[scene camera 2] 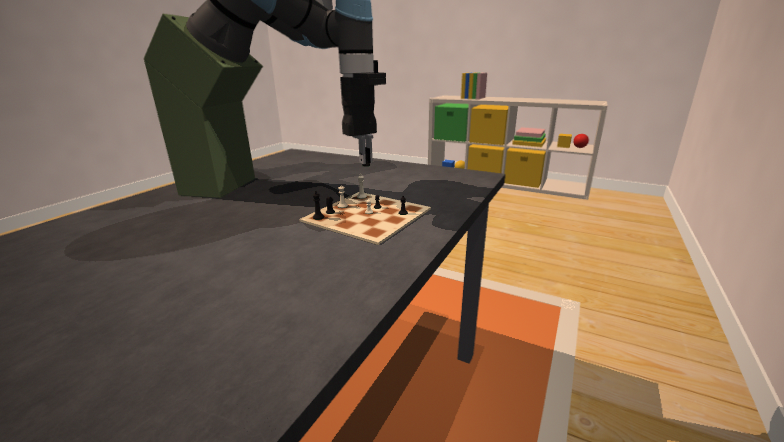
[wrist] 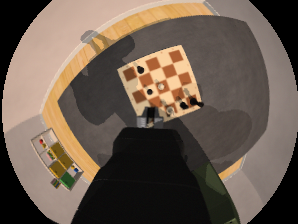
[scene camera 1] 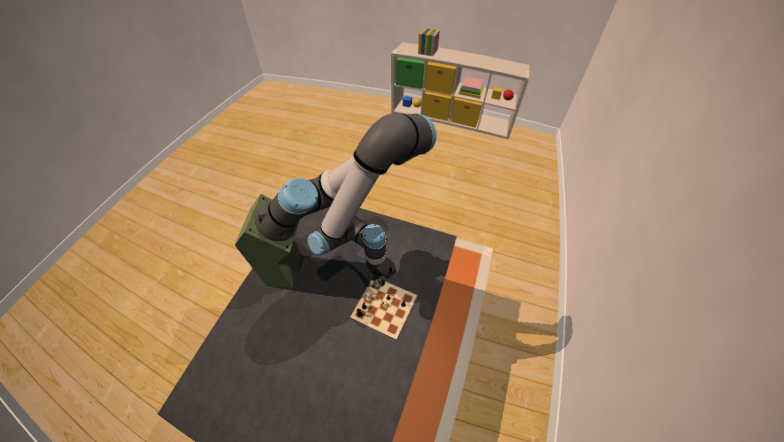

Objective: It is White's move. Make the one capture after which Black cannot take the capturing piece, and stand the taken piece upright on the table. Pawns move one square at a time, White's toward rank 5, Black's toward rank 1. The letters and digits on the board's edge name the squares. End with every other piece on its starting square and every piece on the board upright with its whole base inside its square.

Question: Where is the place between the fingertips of the gripper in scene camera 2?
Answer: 366, 162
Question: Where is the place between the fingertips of the gripper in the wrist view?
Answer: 151, 112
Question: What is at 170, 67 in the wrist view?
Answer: A chessboard.
